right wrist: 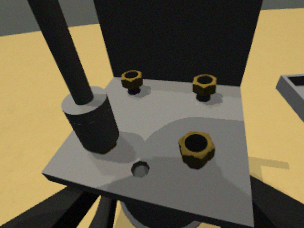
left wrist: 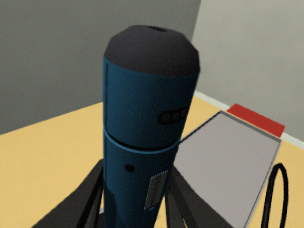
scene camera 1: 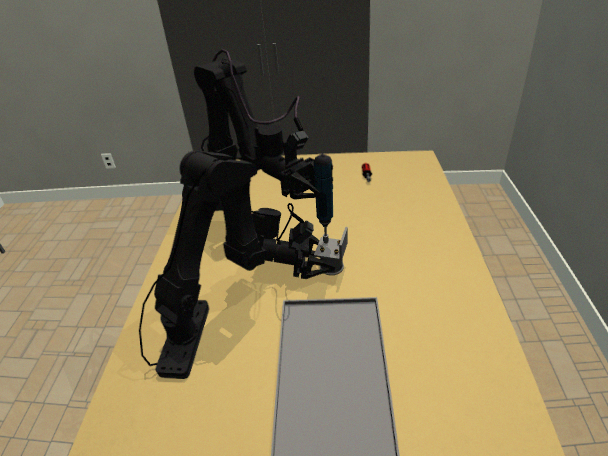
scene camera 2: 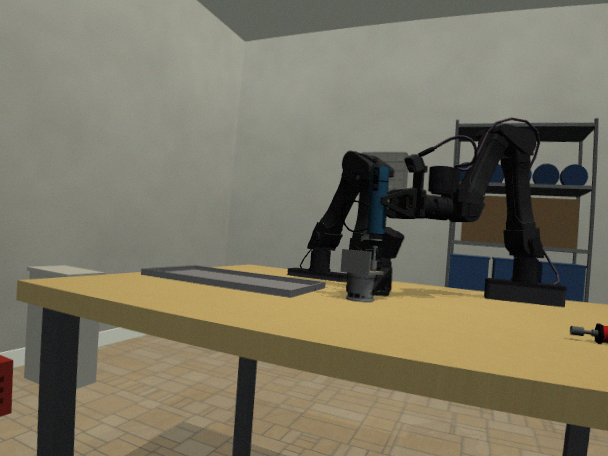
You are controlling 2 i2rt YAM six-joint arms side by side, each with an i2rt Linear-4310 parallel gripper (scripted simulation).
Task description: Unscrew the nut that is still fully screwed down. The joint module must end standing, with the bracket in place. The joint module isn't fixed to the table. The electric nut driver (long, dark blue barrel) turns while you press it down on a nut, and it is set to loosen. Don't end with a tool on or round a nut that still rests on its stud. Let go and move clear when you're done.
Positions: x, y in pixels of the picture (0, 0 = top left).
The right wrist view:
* right gripper: 163, 159
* bracket: 170, 50
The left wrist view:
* left gripper: 136, 167
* electric nut driver: 150, 73
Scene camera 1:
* left gripper: 326, 191
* right gripper: 334, 260
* electric nut driver: 323, 166
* grey tray: 332, 384
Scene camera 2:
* left gripper: 375, 200
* electric nut driver: 377, 212
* grey tray: 289, 287
